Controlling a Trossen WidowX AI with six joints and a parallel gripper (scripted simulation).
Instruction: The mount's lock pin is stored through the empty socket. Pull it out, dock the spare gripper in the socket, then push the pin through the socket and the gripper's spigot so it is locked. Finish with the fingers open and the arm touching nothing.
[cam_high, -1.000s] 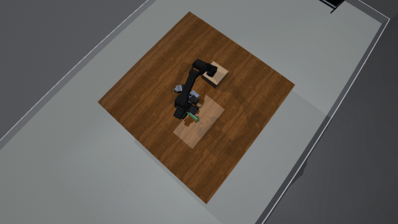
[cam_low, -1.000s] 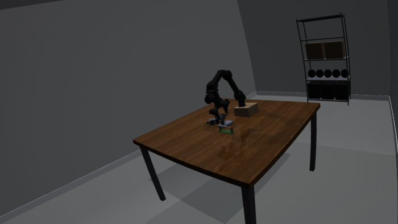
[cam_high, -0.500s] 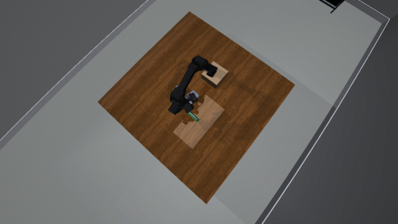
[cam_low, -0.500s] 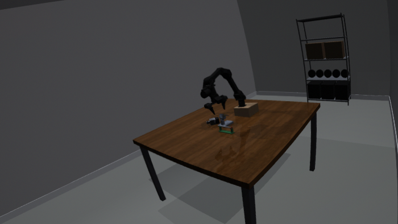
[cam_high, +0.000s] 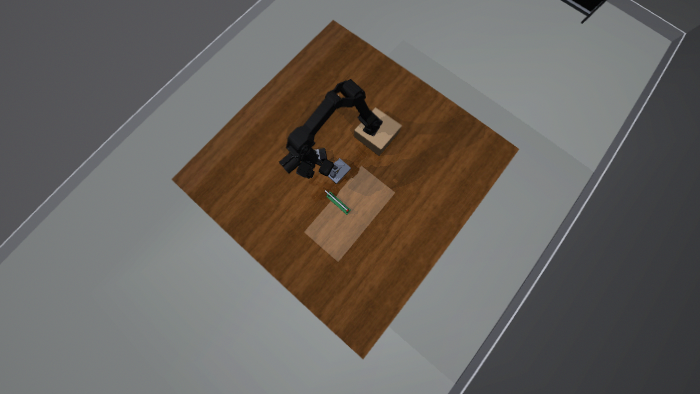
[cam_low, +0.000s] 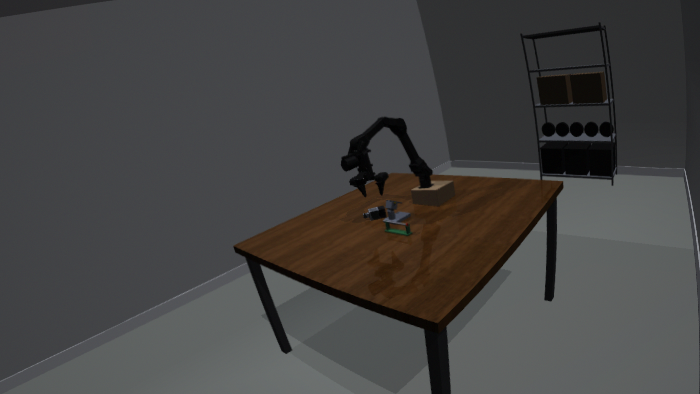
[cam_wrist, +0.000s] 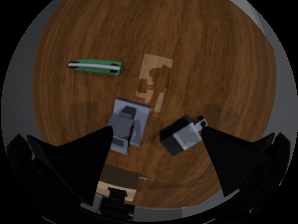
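The spare gripper is 70 mm behind my gripper tip, 70 mm to the right of it and 120 mm below it. Also, from my gripper tip: green rack 70 mm ahead, 160 mm to the left, 120 mm below; then grey mount 60 mm behind, 60 mm to the left, 90 mm below.
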